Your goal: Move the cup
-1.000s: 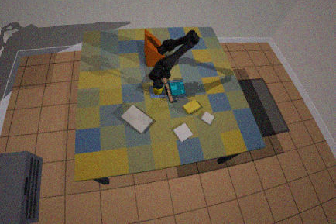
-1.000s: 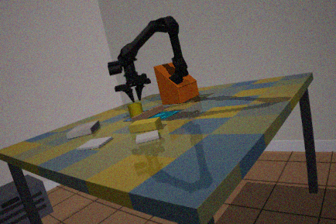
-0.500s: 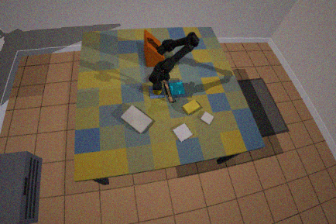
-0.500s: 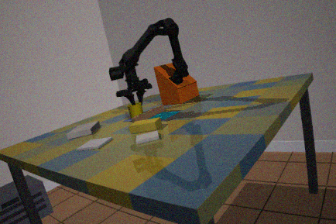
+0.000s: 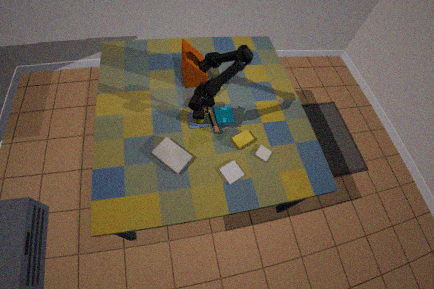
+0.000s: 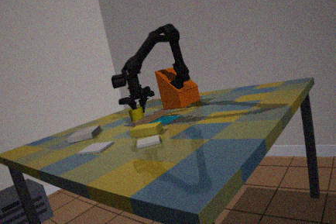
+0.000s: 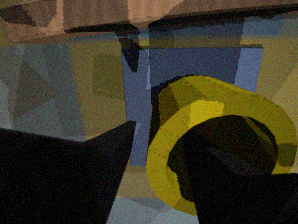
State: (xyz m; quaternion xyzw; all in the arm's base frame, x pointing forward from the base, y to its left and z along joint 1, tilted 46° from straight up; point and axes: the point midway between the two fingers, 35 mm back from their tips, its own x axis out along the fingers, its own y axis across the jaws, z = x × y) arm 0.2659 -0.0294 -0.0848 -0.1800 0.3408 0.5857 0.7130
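Now: gripper tip 3 cm short of the blue pad and 4 cm above it. Also, from my gripper tip: yellow cup (2 cm ahead); then wooden stick (3 cm ahead, 8 cm to the left, 3 cm below); then cyan pad (3 cm ahead, 16 cm to the left, 4 cm below).
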